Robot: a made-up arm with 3 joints.
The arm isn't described. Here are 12 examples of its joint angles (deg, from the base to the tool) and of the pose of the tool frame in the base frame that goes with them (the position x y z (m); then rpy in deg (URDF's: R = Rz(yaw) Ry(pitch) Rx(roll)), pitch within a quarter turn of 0, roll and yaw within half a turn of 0).
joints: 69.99 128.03 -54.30
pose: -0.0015 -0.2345 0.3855 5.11 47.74 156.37
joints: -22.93 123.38 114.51
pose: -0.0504 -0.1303 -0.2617 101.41 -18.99 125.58
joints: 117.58 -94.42 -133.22
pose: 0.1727 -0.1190 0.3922 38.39 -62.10 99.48
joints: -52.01 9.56 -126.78
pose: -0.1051 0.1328 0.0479 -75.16 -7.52 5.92
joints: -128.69 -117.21 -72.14
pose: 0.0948 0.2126 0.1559 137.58 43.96 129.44
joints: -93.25 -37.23 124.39
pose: 0.0059 0.3605 0.1584 -141.53 37.16 2.47
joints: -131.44 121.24 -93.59
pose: -0.0738 0.3165 0.0599 116.84 -39.86 -132.51
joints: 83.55 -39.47 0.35
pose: -0.0761 -0.2407 0.3164 -81.32 -39.17 -5.29
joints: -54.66 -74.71 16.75
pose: -0.0520 0.1374 -0.0606 37.15 51.89 -64.70
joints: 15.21 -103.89 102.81
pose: 0.0814 -0.2237 -0.1287 106.54 -14.75 -104.37
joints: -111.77 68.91 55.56
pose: -0.0310 0.3926 0.0755 -166.46 -60.05 -43.88
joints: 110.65 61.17 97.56
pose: -0.0987 -0.2638 0.5140 -30.45 55.06 -32.65
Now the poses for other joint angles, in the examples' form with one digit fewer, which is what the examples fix.
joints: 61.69 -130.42 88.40
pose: 0.074 -0.392 0.159 138.7 -42.1 -150.9
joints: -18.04 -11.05 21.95
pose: -0.082 -0.103 -0.126 39.7 3.4 -10.5
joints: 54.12 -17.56 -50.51
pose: -0.063 -0.198 0.197 -103.3 -14.1 -10.5
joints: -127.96 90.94 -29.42
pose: -0.013 0.295 0.096 151.8 -52.0 -91.5
